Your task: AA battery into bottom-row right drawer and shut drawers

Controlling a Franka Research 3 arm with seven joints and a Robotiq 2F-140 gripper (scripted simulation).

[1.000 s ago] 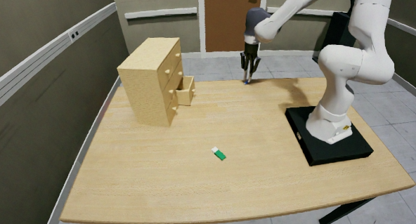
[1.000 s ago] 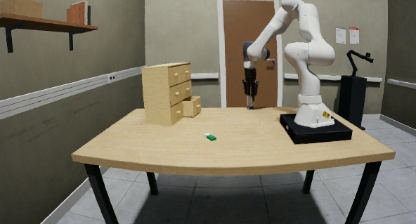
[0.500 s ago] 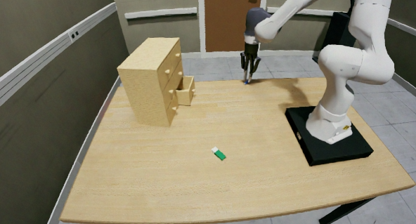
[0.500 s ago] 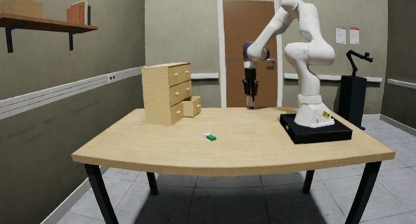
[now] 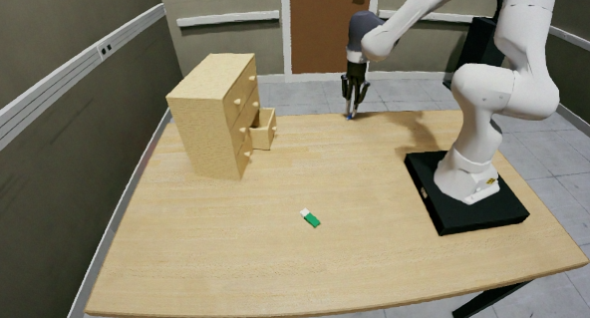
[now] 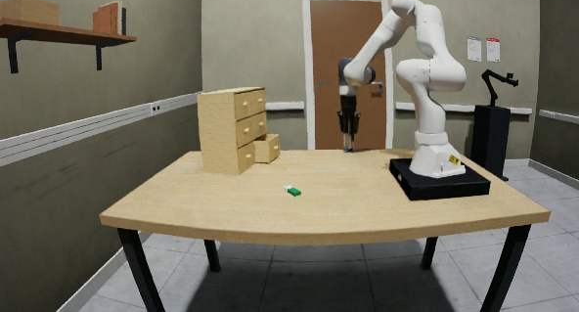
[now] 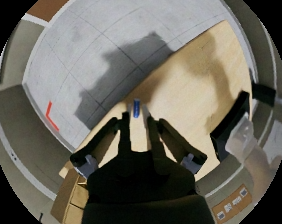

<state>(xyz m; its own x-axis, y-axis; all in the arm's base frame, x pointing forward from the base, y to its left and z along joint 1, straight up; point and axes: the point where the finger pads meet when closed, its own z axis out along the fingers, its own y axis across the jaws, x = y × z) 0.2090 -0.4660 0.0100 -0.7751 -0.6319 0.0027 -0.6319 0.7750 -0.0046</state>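
My hand is 5 cm above the AA battery. Also, from my hand: green object 28 cm ahead, 47 cm to the left, 5 cm below.
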